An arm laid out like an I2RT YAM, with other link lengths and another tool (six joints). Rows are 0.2 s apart.
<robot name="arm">
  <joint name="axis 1" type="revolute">
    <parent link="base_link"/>
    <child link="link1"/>
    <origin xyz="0 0 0.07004" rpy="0 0 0"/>
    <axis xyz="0 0 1"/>
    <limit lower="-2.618" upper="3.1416"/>
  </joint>
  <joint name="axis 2" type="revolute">
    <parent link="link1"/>
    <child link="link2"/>
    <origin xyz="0.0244 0.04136 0.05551" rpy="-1.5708 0 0"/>
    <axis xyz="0 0 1"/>
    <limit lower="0" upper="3.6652"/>
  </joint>
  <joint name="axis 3" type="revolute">
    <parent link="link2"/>
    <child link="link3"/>
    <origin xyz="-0.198 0 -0.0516" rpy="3.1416 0 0"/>
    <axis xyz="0 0 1"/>
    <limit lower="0" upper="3.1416"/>
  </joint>
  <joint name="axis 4" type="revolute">
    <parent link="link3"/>
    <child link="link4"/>
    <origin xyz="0.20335 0.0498 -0.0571" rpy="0 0 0"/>
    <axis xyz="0 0 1"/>
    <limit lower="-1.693" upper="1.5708"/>
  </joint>
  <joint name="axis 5" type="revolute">
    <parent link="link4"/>
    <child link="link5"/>
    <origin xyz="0.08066 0.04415 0.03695" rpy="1.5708 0 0"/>
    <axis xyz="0 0 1"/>
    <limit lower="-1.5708" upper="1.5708"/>
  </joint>
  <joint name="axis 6" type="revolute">
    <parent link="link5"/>
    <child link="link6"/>
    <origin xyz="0.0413 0 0.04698" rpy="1.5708 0 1.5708"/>
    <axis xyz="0 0 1"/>
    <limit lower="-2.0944" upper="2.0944"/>
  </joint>
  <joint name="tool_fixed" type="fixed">
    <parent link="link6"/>
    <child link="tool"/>
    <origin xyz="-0.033 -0.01 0.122" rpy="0 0.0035 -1.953"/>
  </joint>
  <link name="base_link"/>
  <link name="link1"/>
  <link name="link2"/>
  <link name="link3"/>
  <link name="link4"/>
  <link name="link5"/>
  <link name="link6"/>
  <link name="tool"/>
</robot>
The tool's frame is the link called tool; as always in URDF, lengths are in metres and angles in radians.
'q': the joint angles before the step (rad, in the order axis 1, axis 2, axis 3, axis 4, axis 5, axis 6). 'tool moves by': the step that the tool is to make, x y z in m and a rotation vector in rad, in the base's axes. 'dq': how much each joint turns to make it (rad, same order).
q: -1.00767, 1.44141, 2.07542, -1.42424, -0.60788, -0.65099
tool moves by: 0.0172, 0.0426, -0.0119, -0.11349, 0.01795, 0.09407
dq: 0.22321, -0.16026, -0.21560, 0.14755, 0.15233, 0.02876
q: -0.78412, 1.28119, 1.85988, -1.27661, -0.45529, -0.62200
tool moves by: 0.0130, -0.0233, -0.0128, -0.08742, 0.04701, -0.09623
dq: 0.06209, 0.01687, -0.05054, 0.10251, 0.18342, 0.02665
